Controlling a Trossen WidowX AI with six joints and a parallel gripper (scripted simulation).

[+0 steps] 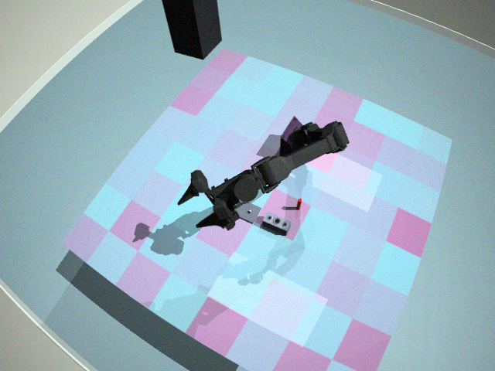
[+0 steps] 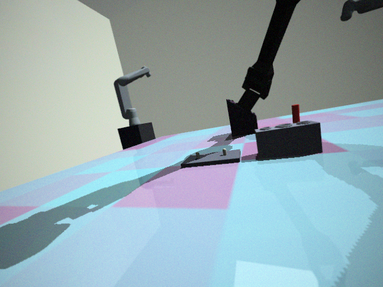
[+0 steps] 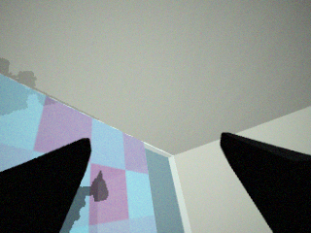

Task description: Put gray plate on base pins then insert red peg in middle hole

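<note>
Right now the gray plate is 31 cm below my gripper tip, 21 cm behind it and 18 cm to the left of it. The rest, counted from my gripper tip: dark base 34 cm below, 22 cm behind, 3 cm to the left; then red peg 32 cm behind, 31 cm below, 22 cm to the left.
</note>
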